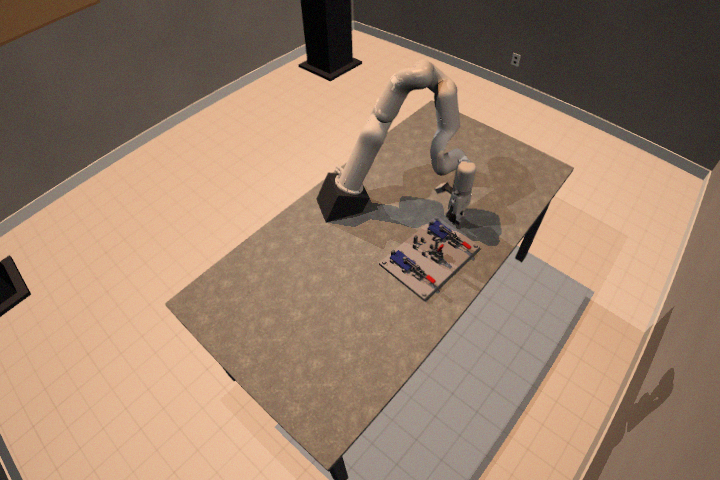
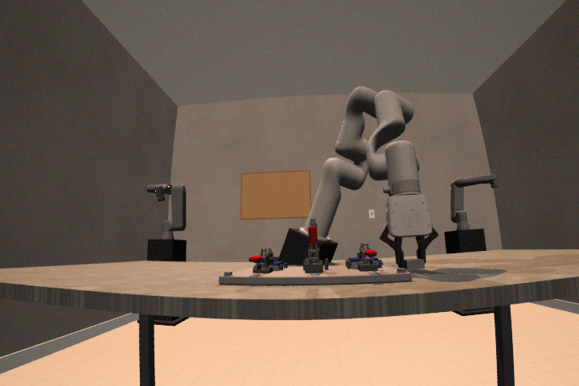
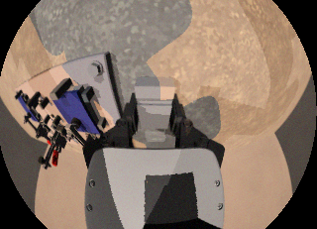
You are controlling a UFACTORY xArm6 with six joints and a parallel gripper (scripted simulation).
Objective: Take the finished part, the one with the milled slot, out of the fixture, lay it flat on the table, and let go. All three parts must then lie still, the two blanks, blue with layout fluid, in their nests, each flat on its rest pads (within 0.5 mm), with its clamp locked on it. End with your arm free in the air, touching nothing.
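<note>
My hand is 11 cm to the left of the blue blank. From my hand the other things lie so: fixture plate: 23 cm to the right, 4 cm ahead, 2 cm below; grey finished part: 1 cm below, 1 cm behind.
</note>
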